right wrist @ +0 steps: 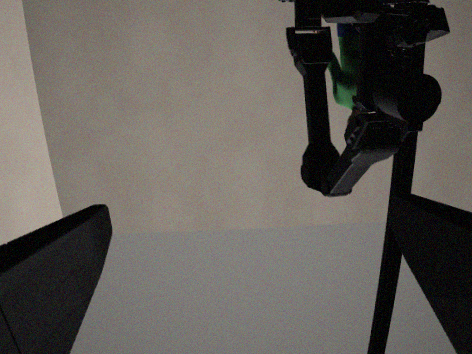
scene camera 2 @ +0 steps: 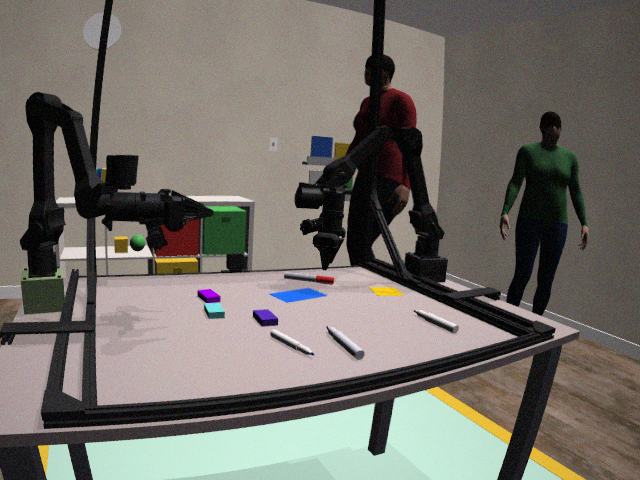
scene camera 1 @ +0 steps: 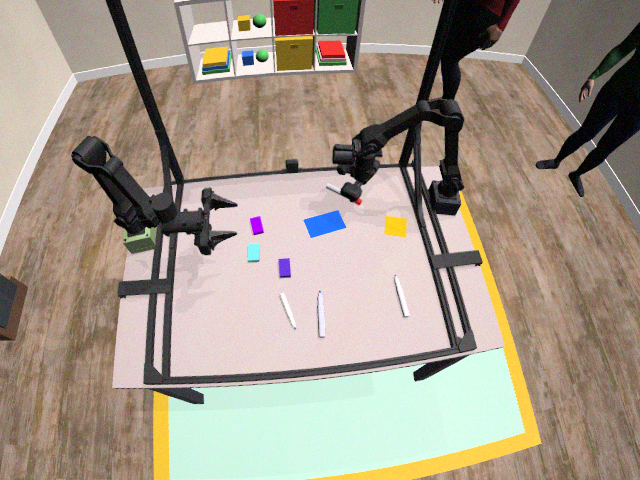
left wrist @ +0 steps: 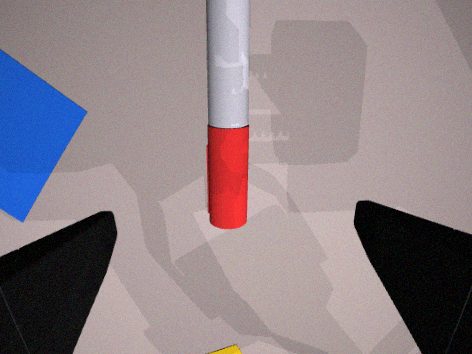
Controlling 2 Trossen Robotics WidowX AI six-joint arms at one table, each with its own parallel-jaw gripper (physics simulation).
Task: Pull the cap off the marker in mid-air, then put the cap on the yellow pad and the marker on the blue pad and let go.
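Places are measured from the left arm's base along level axes (x ahead, y left, z up), in centimetres.
Where they show: left gripper, between the fingertips: point(scene camera 2: 327, 266) point(left wrist: 236, 218); right gripper, between the fingertips: point(right wrist: 251, 213) point(scene camera 2: 208, 209) point(scene camera 1: 237, 218); left arm's base, origin of its link: point(scene camera 2: 426, 256) point(scene camera 1: 447, 191); right arm's base, origin of its link: point(scene camera 2: 41, 273) point(scene camera 1: 136, 227).
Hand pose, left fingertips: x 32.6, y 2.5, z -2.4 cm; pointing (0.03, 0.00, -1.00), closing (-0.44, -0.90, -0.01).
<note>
Each offset is from my left fingertips to the top centre of the thing. "spot": to the spot under its first point.
The marker's white barrel @[dx +4.5, dy -2.1, dz -2.9 cm] point(scene camera 1: 333, 188) point(scene camera 2: 298, 277) point(left wrist: 228, 65) lies on the table's far part with the red cap @[spot: dx -0.8, dy +1.3, dz -3.1 cm] point(scene camera 1: 358, 201) point(scene camera 2: 326, 280) point(left wrist: 228, 170) on its end. My left gripper point(scene camera 1: 353, 195) point(scene camera 2: 325, 266) point(left wrist: 236, 218) is open and points down just above the marker, its fingers on either side of the cap in the left wrist view. The blue pad @[dx +10.5, dy +10.7, dz -4.7 cm] point(scene camera 1: 324, 223) point(scene camera 2: 298, 295) point(left wrist: 30, 135) and the yellow pad @[dx -14.1, dy +9.5, dz -4.7 cm] point(scene camera 1: 395, 226) point(scene camera 2: 386, 291) point(left wrist: 227, 350) are bare. My right gripper point(scene camera 1: 236, 219) point(scene camera 2: 210, 211) point(right wrist: 251, 213) is open, raised and level, far from the marker.
Magenta @[dx +33.3, dy +14.0, dz -3.2 cm] point(scene camera 1: 256, 225) point(scene camera 2: 208, 295), cyan @[dx +32.6, dy +24.3, dz -3.2 cm] point(scene camera 1: 253, 252) point(scene camera 2: 214, 310) and purple @[dx +22.1, dy +28.9, dz -3.2 cm] point(scene camera 1: 284, 267) point(scene camera 2: 265, 317) blocks lie left of the blue pad. Three white pens @[dx +19.4, dy +43.1, dz -3.2 cm] point(scene camera 1: 287, 311) @[dx +9.8, dy +43.0, dz -2.8 cm] point(scene camera 1: 321, 315) @[dx -14.6, dy +35.5, dz -2.8 cm] point(scene camera 1: 401, 296) lie nearer the front. A black frame point(scene camera 1: 310, 371) point(scene camera 2: 310, 391) edges the table.
</note>
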